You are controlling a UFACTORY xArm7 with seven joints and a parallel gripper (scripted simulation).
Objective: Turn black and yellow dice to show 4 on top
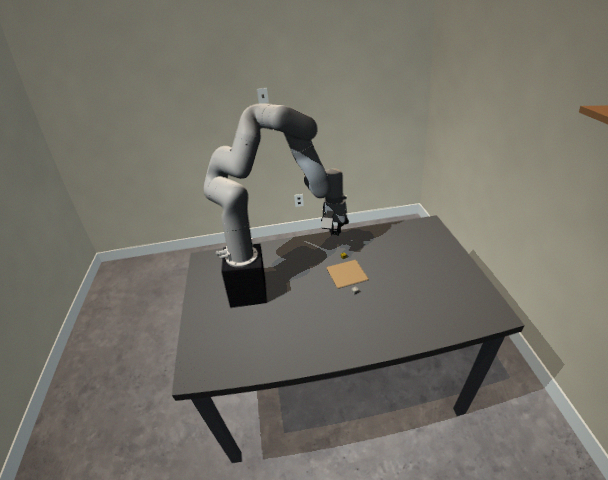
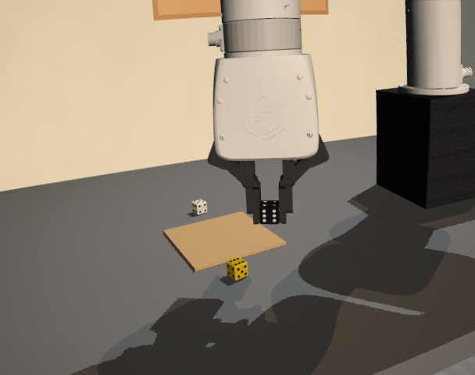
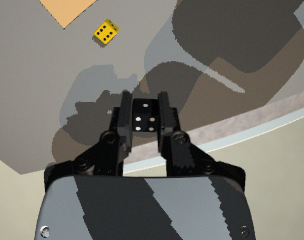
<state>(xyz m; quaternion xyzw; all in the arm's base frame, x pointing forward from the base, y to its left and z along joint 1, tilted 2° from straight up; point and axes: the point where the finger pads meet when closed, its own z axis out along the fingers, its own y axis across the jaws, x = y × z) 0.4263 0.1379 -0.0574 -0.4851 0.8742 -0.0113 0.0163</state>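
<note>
Now: hand 10 mm past the tan mat, 170 mm to the left of it and 110 mm above it. From my hand the other things lie so: yellow die (20 mm ahead, 60 mm to the right, 110 mm below); black die (10 mm below); white die (20 mm behind, 290 mm to the right, 110 mm below).
</note>
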